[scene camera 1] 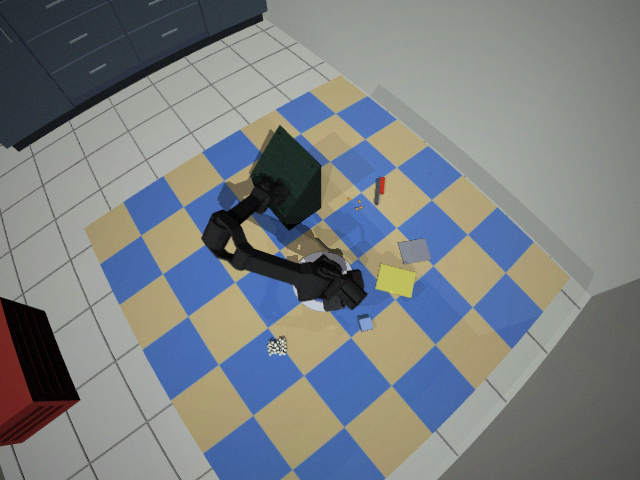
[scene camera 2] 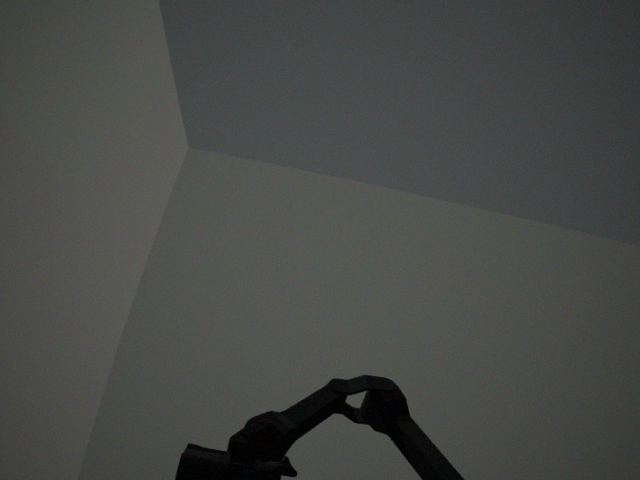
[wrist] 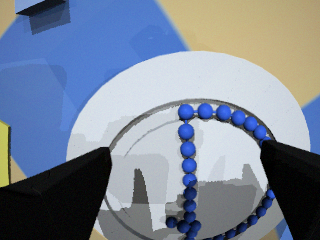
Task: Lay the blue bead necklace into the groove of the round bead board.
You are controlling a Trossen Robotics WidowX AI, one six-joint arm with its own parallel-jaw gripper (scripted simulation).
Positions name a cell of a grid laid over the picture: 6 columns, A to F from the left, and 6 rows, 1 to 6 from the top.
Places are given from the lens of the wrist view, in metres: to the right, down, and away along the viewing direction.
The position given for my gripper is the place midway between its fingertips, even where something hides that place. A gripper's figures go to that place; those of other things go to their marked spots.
my gripper (wrist: D4): 0.01, 0.02, 0.10
round bead board (wrist: E5): 0.05, 0.05, 0.14
